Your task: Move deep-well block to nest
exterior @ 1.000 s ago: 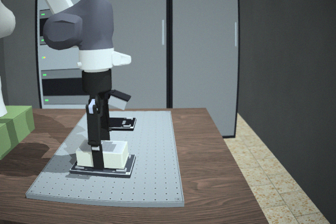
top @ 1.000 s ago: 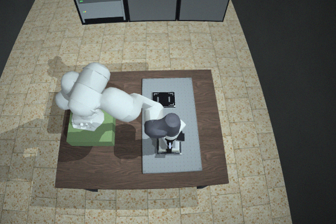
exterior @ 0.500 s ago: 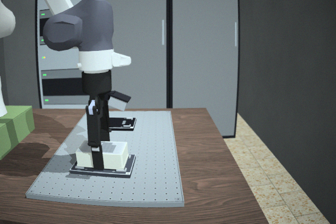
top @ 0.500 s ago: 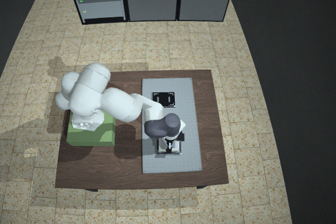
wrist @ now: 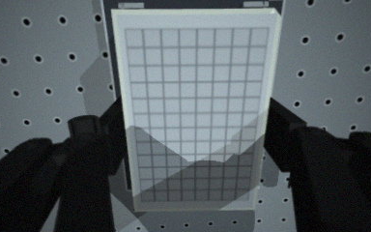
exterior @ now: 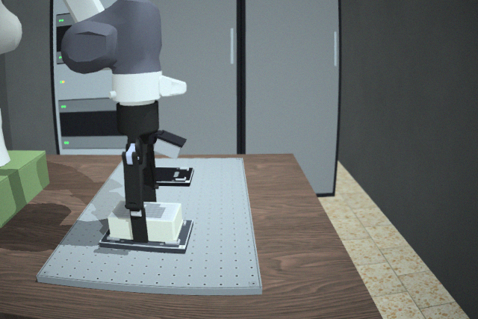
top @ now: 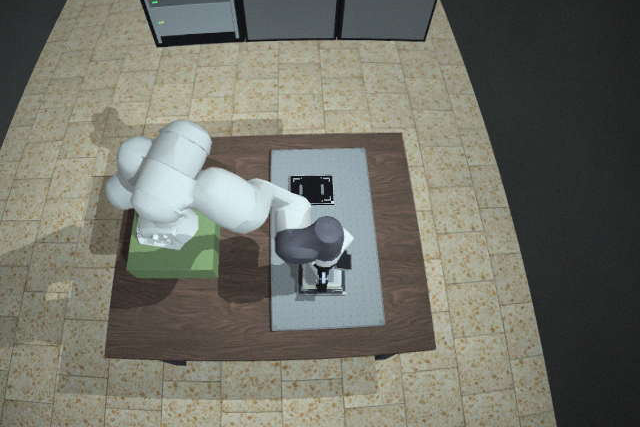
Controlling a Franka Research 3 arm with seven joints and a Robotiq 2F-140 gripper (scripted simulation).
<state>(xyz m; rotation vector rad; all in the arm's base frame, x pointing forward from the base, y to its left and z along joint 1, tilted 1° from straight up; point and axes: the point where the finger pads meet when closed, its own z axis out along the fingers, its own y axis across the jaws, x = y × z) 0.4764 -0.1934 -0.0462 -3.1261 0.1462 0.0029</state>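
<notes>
Right now my hand is 1 cm above the cream 96-well deep-well block. From my hand the other things lie so: A1 mark (7 cm ahead, 28 cm to the left, 3 cm below); then plate nest N1 (34 cm to the left, 3 cm below); then plate nest N2 (3 cm below).
</notes>
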